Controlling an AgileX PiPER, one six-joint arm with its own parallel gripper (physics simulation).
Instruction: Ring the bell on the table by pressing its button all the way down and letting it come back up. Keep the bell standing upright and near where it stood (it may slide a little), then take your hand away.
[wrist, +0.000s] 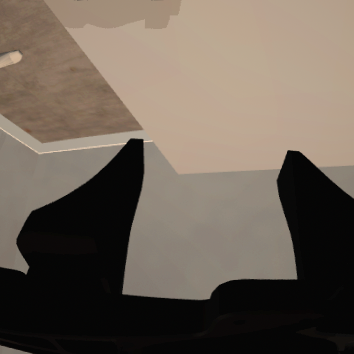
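Observation:
My gripper (214, 160) is open, its two black fingers standing wide apart with no object between them. The fingertips show against the pale beige table top (280, 90) and the grey wall behind it. The bell and its button do not show in the wrist view, so where the gripper is relative to them cannot be told.
The table's left edge runs diagonally down to a corner between the fingers. A shadow lies on the table at the top of the view. Beyond the edge are a brown mottled floor (65, 85), part of a small whitish object (11, 58) and a grey wall (200, 235).

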